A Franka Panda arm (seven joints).
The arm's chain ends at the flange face. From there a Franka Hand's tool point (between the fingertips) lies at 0.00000 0.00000 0.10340 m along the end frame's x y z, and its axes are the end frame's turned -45 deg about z.
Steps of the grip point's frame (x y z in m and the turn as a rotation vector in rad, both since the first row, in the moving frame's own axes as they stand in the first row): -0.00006 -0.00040 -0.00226 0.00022 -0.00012 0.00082; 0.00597 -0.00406 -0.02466 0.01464 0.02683 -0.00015; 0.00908 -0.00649 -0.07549 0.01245 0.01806 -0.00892; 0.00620 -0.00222 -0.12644 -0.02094 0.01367 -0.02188
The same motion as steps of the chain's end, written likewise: -0.00030 -0.00023 -0.00226 0.00007 -0.00024 0.00082; 0.00046 -0.00406 -0.02461 0.02932 0.00862 -0.00015; 0.00143 -0.00878 -0.07547 0.02157 0.00397 -0.00892; 0.00028 -0.00646 -0.12641 -0.00514 0.02447 -0.02188
